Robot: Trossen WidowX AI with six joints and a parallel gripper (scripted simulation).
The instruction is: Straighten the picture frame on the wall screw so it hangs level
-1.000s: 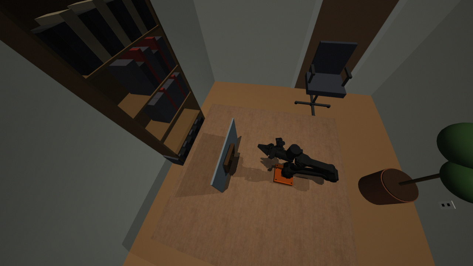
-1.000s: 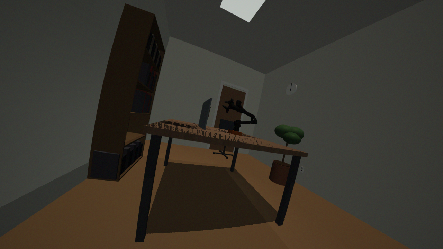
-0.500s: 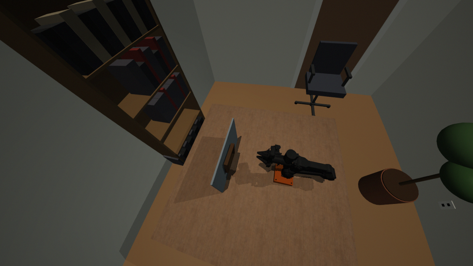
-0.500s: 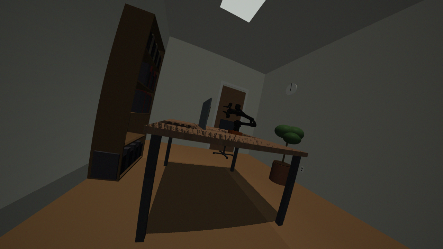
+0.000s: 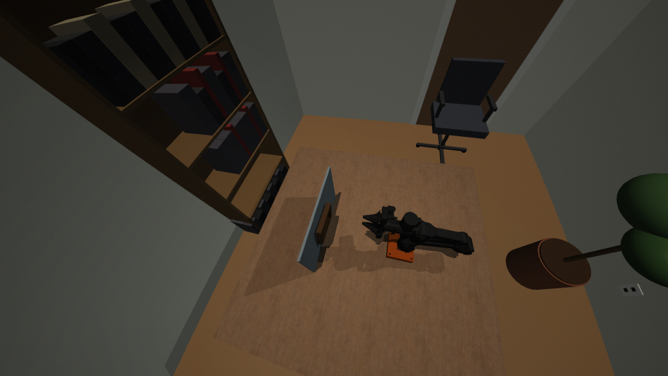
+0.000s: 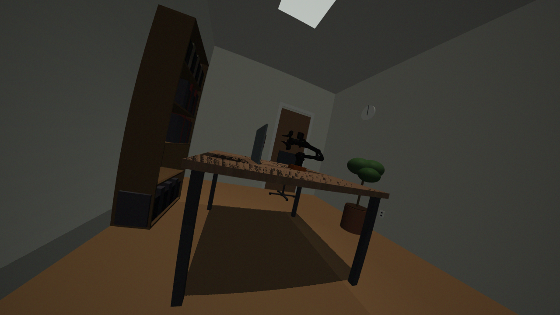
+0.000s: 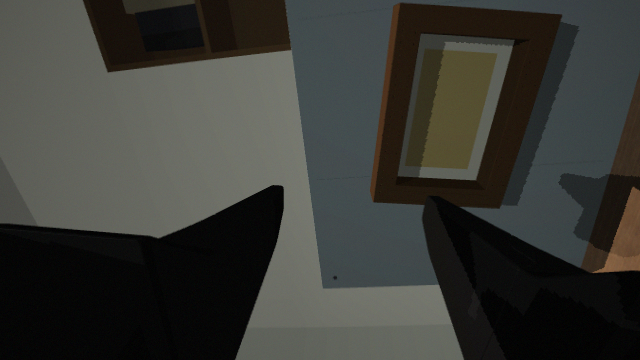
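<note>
Right now my gripper tip is 190 mm short of the picture frame, 40 mm to the right of it and 100 mm above it. The rest, counted from my gripper tip: grey wall panel 200 mm ahead, 20 mm to the left, 110 mm below.
</note>
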